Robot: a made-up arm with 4 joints.
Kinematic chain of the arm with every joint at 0, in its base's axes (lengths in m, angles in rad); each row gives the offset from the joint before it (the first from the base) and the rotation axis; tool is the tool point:
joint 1: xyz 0 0 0.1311 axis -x
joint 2: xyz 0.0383 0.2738 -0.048 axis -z
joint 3: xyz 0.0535 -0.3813 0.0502 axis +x
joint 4: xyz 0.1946 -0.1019 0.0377 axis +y
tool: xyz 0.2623 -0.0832 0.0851
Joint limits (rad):
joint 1: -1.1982..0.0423
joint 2: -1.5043..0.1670
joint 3: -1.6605..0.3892
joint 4: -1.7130..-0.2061
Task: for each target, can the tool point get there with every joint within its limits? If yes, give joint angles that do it. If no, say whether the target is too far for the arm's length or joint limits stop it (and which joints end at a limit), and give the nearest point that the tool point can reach.
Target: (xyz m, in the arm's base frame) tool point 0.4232 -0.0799 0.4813
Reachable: yes | joints -1.0031 -0.3356 -1.3121 -0.8535
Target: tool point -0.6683 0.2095 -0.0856
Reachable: no: joint limits stop it (at a limit: joint 1, joint 2, joint 3) | nearest point 0.1153 0.4369 0.2725 | short by 0.891 m
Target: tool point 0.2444 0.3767 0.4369
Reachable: yes | joints -0.1488 -1.0745 -1.3674 -1.3414
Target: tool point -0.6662 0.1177 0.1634
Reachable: no: joint limits stop it (at a limit: joint 1, joint 2, joint 3, joint 4) | nearest point 0.1498 0.1799 0.2846 | short by 0.827 m
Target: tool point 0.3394 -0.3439 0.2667
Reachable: yes | joints -0.9596 -0.2621 -0.4161 -1.4417
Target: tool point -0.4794 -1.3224 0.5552
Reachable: no: too far | nearest point 0.0534 -0.4232 0.2668 | short by 1.084 m
